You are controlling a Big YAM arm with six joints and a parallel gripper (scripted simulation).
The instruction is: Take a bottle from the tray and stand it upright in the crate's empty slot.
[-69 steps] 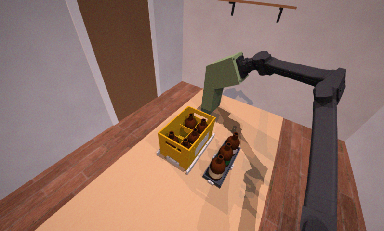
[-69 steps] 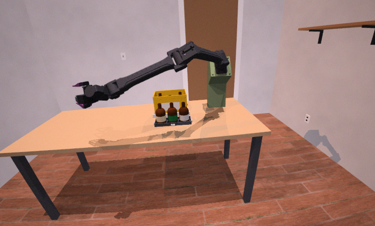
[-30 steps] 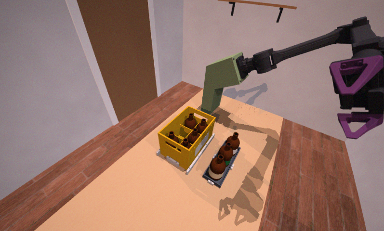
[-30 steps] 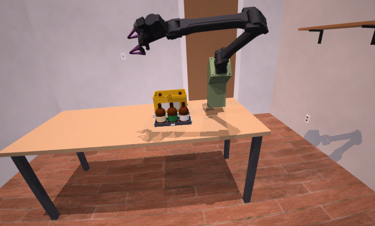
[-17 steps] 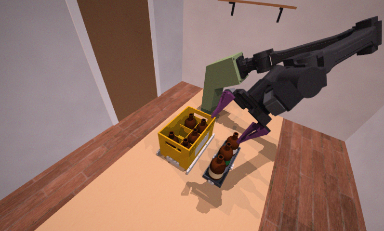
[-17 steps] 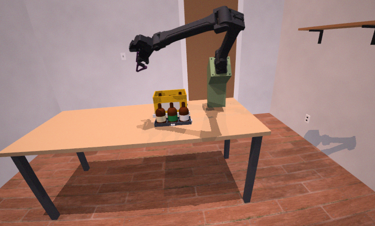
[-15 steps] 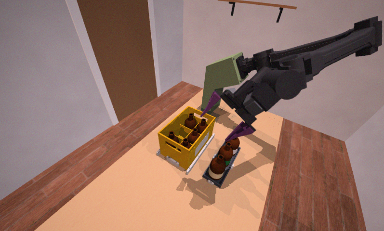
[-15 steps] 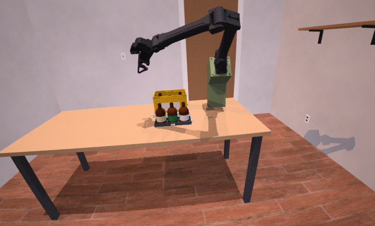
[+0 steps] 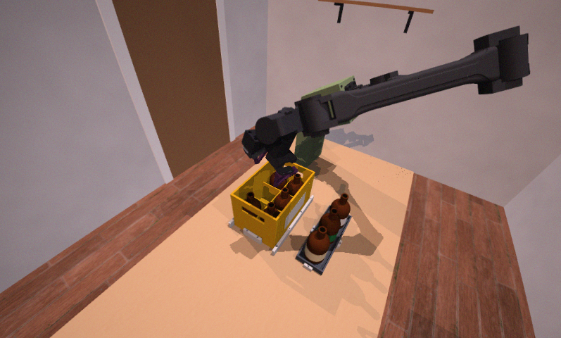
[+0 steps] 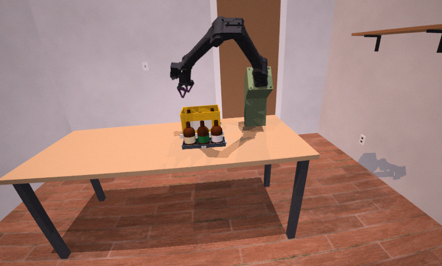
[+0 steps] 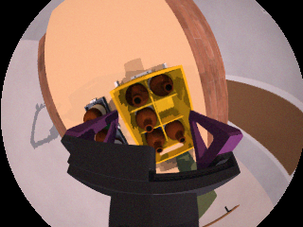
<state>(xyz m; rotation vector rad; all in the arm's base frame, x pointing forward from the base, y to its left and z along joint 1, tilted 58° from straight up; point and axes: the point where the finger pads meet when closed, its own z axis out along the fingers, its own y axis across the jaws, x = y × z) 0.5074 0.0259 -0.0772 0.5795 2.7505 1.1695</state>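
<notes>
Right now my hand is 11 cm past the glass bottle, 20 cm to the right of it and 21 cm above it. Round my hand: dark tray (11 cm behind, 20 cm to the left, 28 cm below); yellow crate (9 cm behind, 3 cm to the right, 21 cm below).
</notes>
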